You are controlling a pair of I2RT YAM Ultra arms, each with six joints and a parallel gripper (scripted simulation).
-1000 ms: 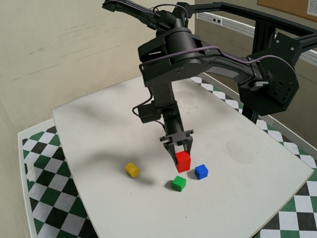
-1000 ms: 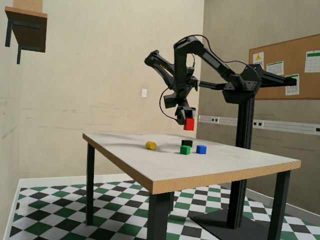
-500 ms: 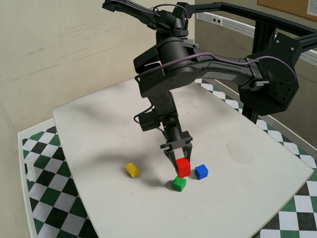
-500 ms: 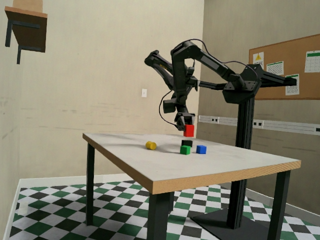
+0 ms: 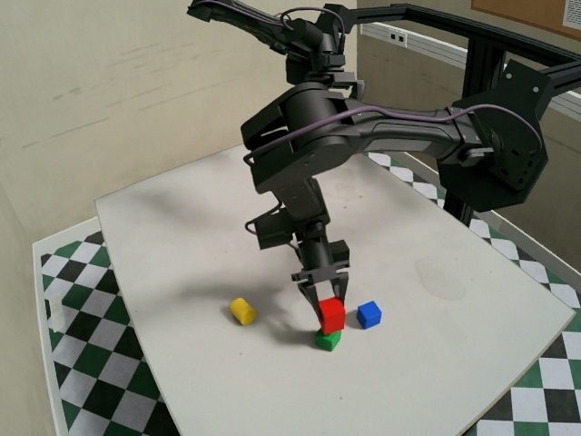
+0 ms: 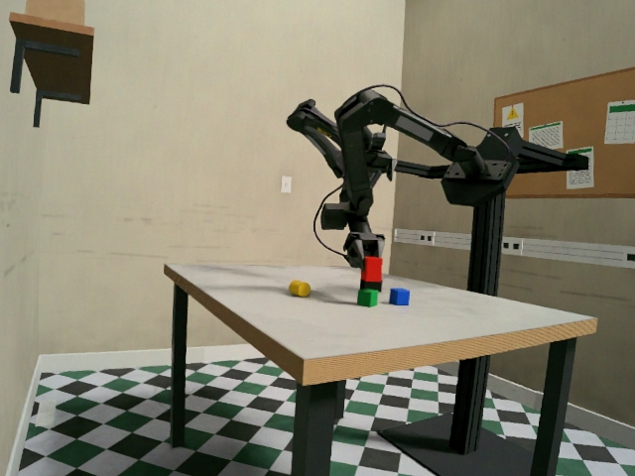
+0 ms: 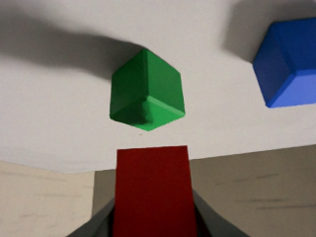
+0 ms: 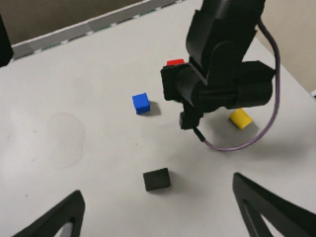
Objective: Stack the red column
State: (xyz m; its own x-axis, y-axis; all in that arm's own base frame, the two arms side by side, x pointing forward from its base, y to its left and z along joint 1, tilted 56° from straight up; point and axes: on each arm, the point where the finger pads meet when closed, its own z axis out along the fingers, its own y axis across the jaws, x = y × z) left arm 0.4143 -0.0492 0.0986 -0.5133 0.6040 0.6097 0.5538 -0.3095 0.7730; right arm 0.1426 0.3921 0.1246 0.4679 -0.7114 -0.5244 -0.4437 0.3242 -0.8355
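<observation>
The green cube lies 8 cm below my left hand. Also, from my left hand: red column: right at my left hand; blue cube: 10 cm behind, 8 cm below; yellow cylinder: 13 cm ahead, 15 cm to the right, 8 cm below.
</observation>
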